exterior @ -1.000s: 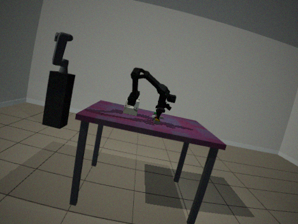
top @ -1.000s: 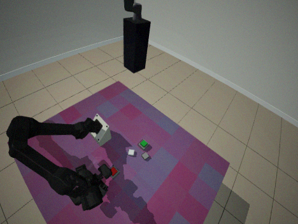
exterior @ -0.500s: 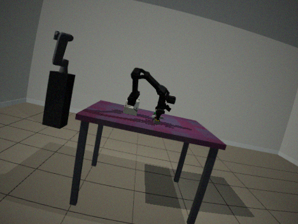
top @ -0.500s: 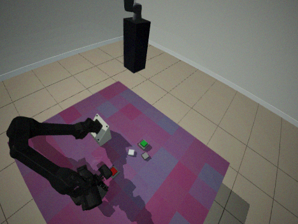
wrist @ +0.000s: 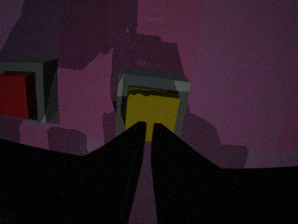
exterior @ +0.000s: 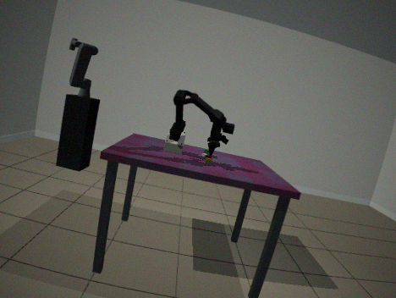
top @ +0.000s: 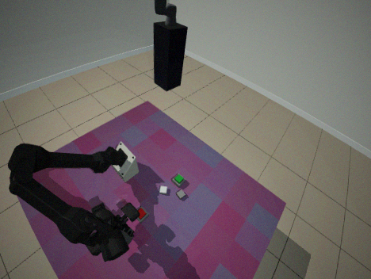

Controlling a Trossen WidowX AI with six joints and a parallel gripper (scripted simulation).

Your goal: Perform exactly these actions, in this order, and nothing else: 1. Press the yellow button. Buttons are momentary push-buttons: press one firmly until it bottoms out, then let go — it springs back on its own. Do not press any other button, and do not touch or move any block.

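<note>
Right now the yellow button is 30 mm below my gripper tip. Round my gripper tip: grey block 300 mm to the left, 50 mm below, 50 mm ahead; red button 100 mm to the left, 20 mm below; white block 250 mm to the left, 50 mm below, 20 mm behind.
</note>
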